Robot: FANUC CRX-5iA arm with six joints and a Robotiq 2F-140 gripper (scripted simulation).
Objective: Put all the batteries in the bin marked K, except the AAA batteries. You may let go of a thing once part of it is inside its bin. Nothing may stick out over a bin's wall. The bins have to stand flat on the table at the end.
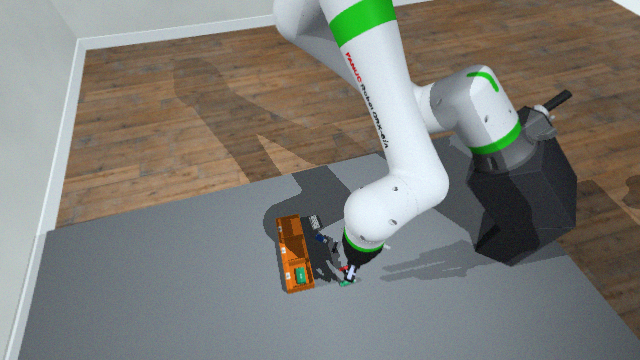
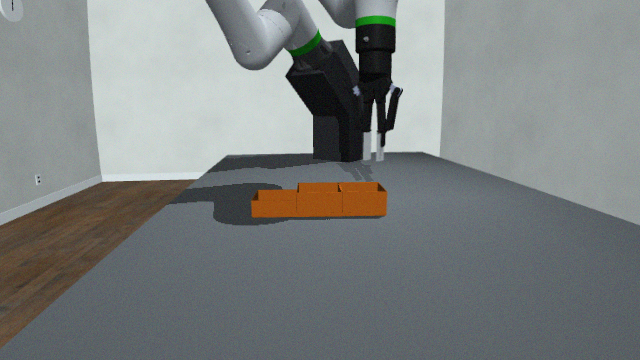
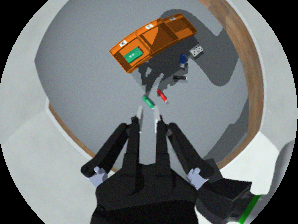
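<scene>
My gripper is now 10 cm above the green battery. From my hand the other things lie so: red battery 10 cm below, 4 cm to the right, 2 cm behind; green block 12 cm ahead, 9 cm to the right, 9 cm below; dark battery 12 cm to the right, 10 cm below, 2 cm behind.
</scene>
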